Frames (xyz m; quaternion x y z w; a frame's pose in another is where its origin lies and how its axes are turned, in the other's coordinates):
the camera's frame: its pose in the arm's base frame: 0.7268 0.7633 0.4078 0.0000 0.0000 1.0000 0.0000
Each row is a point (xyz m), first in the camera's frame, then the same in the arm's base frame.
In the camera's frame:
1: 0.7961 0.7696 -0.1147
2: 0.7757 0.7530 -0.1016
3: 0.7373 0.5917 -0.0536
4: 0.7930 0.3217 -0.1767
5: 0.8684 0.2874 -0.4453
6: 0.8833 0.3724 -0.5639
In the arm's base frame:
1: -0.0693 -0.0063 0.2931
2: -0.0489 0.0103 0.3062
3: -0.0105 0.1716 0.3542
4: -0.0662 0.4416 0.2311
5: -0.1416 0.4759 -0.0375
6: -0.1565 0.3909 -0.1561

